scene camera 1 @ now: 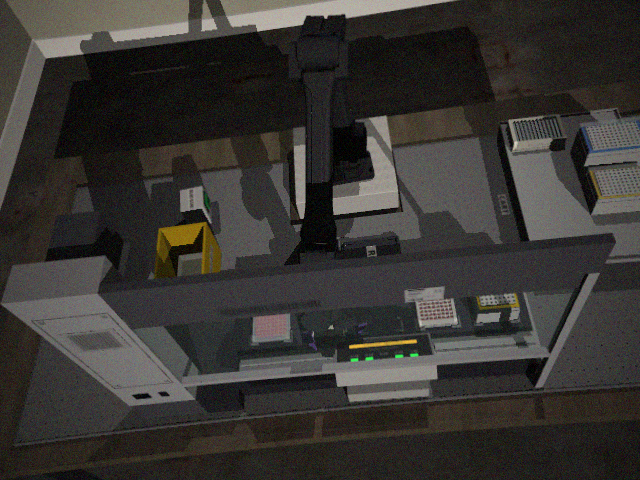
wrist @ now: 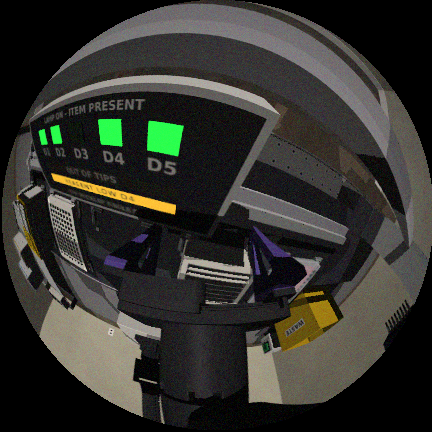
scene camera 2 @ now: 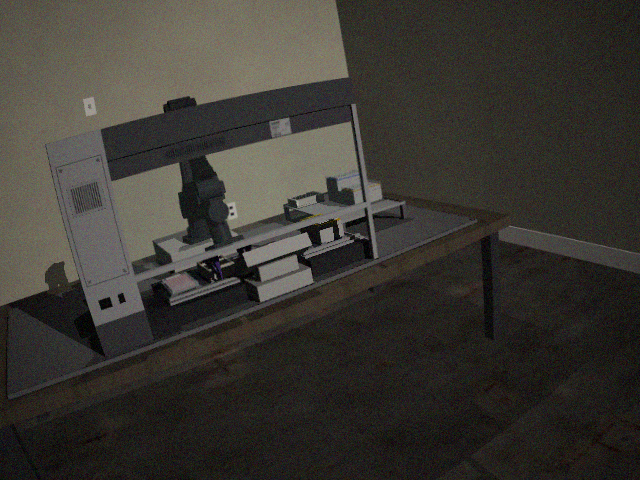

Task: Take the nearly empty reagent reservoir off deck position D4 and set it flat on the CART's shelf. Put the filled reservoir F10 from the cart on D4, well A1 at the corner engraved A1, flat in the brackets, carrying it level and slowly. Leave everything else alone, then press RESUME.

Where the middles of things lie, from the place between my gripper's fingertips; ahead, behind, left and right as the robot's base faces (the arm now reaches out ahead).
Labels:
Now: hand 9 cm past the ribbed trough reservoir (wrist: 226, 271), 2 cm to the left of it and 1 cm below it. From my hand the other things lie so: cart shelf (scene camera 1: 553, 205) 64 cm to the left, 31 cm behind; yellow bin (scene camera 1: 173, 241) 33 cm to the right, 26 cm behind, 1 cm above.

